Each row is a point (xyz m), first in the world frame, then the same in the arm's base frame.
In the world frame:
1: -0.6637 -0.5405 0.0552
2: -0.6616 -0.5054 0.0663
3: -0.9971 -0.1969 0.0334
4: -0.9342 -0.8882 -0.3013
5: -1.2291 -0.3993 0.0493
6: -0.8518 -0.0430 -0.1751
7: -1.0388 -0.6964 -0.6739
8: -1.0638 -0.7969 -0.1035
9: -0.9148 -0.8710 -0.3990
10: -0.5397 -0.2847 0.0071
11: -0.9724 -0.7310 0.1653
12: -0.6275 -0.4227 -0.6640
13: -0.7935 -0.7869 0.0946
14: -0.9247 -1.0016 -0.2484
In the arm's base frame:
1: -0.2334 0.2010 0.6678
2: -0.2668 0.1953 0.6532
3: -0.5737 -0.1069 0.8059
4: 0.1755 -0.0433 0.9748
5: -0.4801 -0.1029 1.0996
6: -0.5416 -0.2792 0.5659
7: 0.2090 -0.4674 0.9003
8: -0.0399 0.0195 1.0928
9: 0.2219 -0.1204 0.9287
10: -0.3774 0.1026 0.4382
11: -0.2211 0.2425 1.0444
12: 0.0887 -0.4071 0.4249
13: -0.0933 0.2859 0.8964
14: 0.2374 0.0525 1.0273

